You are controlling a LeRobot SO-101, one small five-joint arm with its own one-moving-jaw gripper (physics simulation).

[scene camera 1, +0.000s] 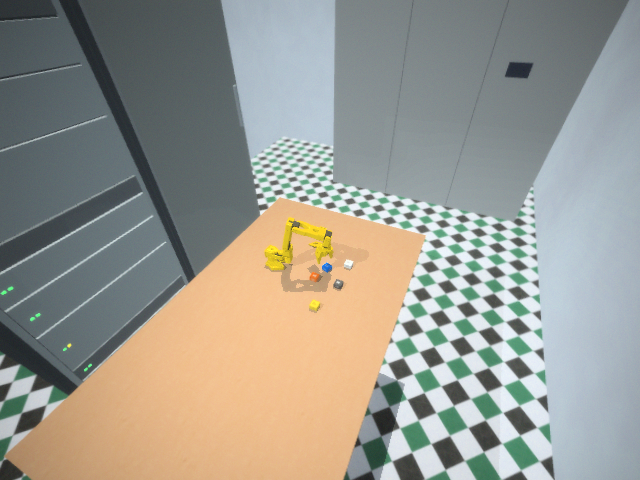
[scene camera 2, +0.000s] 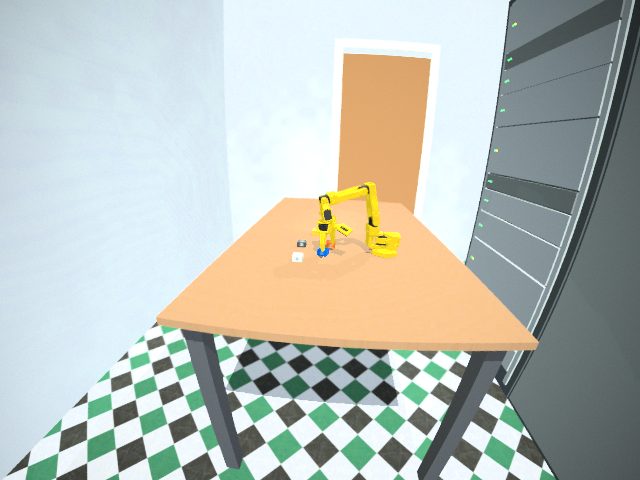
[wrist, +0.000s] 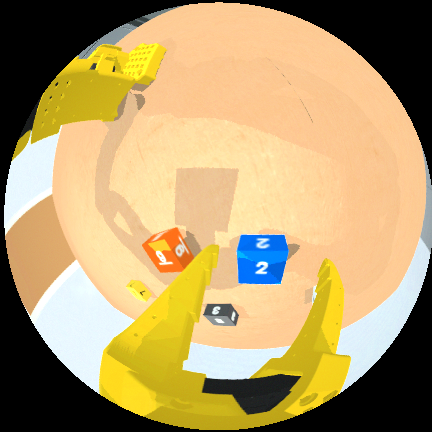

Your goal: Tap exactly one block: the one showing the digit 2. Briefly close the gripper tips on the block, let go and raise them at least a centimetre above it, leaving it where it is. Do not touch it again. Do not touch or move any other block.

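Note:
The blue block [scene camera 1: 326, 267] [scene camera 2: 323, 252] [wrist: 262, 260] shows the digit 2 and rests on the table. My gripper [wrist: 270, 254] is open, with a wide V-shaped gap between its jaws. In the wrist view the blue block is drawn in that gap, beyond the tips, and neither jaw presses on it. In scene camera 1 the jaws are above the table beside the blue block. In scene camera 2 a jaw overlaps the top of the block, so the exact height of the tips above it is hard to tell there.
An orange block [scene camera 1: 314, 276] [wrist: 168, 250], marked 6, lies near the blue one. A dark grey block [scene camera 1: 338, 284] [scene camera 2: 301, 243] [wrist: 221, 314] shows a 3. A white block [scene camera 1: 348, 264] [scene camera 2: 297, 257] and a yellow block [scene camera 1: 314, 305] [wrist: 139, 290], marked 7, also lie on the table [scene camera 1: 232, 372] [scene camera 2: 361, 304].

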